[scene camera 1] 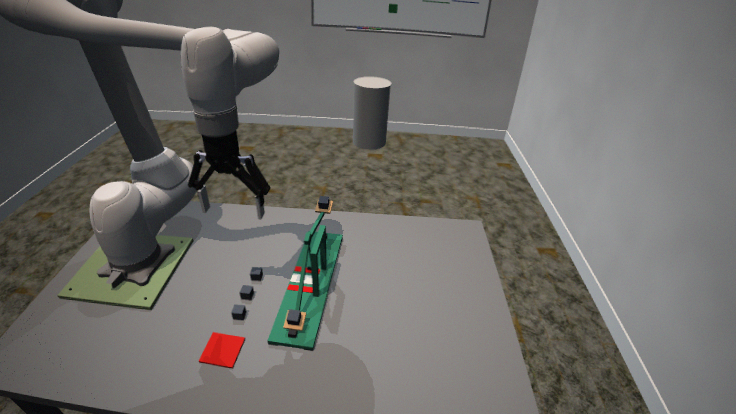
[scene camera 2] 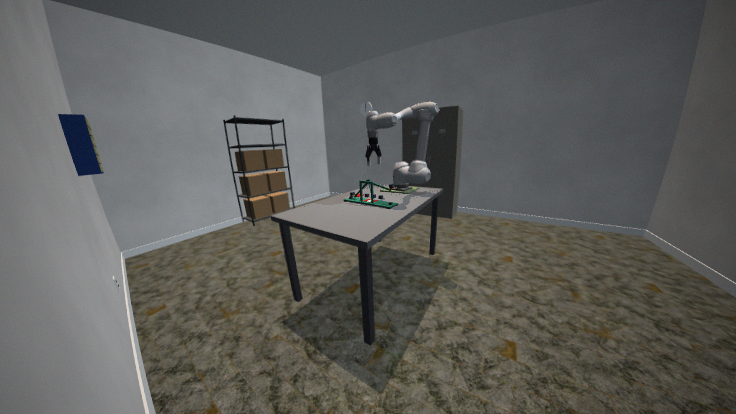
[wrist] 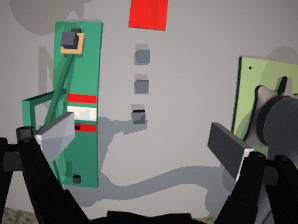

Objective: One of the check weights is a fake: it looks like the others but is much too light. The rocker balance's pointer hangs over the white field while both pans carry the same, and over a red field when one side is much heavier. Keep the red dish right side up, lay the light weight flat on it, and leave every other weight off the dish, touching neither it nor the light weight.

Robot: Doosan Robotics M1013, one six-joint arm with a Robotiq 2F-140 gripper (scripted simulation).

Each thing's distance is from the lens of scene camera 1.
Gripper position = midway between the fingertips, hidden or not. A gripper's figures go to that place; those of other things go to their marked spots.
my gripper (scene camera 1: 233, 212): 99 cm
green rocker balance (scene camera 1: 311, 303): 111 cm
red dish (scene camera 1: 222, 350): 106 cm
